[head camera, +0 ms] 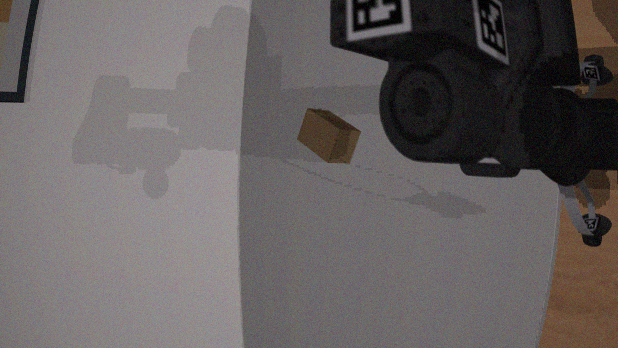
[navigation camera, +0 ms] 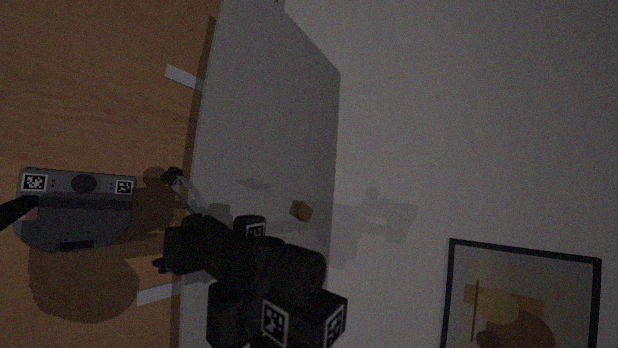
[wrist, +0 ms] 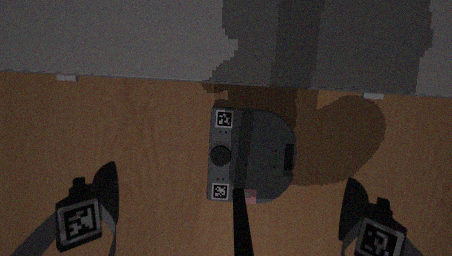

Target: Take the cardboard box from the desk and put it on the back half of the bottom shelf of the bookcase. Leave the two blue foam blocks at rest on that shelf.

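Pixels of known places: gripper, fingertip midpoint: (navigation camera: pixel 164 217) (wrist: pixel 229 190); robot's base, link origin: (navigation camera: pixel 84 182) (wrist: pixel 223 147).
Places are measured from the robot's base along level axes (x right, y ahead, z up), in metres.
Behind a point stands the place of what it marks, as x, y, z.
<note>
The brown cardboard box (head camera: pixel 325 135) {0.625, -0.040, 0.770} (navigation camera: pixel 301 211) {0.615, -0.037, 0.770} rests on the grey desk (head camera: pixel 390 270) {0.511, 0.175, 0.720} (navigation camera: pixel 270 100) {0.440, 0.372, 0.720} (wrist: pixel 100 40) {0.245, 0.127, 0.720}, near its wall-side edge. My gripper (head camera: pixel 595 150) {0.123, -0.023, 0.820} (navigation camera: pixel 166 220) {0.123, -0.023, 0.820} (wrist: pixel 229 190) {0.123, -0.023, 0.820} is open, with its two fingers wide apart and no object between them. In the head view it shows past the desk's front edge, on the floor side, well apart from the box. The box does not show in the wrist view. The bookcase, its bottom shelf and the two blue foam blocks do not show in these views.
My wheeled base (navigation camera: pixel 80 215) {0.001, -0.120, 0.160} (wrist: pixel 262 160) {-0.008, -0.144, 0.159} stands on the wooden floor beside the desk's front edge. Light desk legs (navigation camera: pixel 182 77) (wrist: pixel 66 78) show at that edge. A wall rises behind the desk, with a dark-framed picture (head camera: pixel 22 75) {0.974, -0.168, 1.300} (navigation camera: pixel 446 295) {0.975, -0.353, 1.292} on it.
</note>
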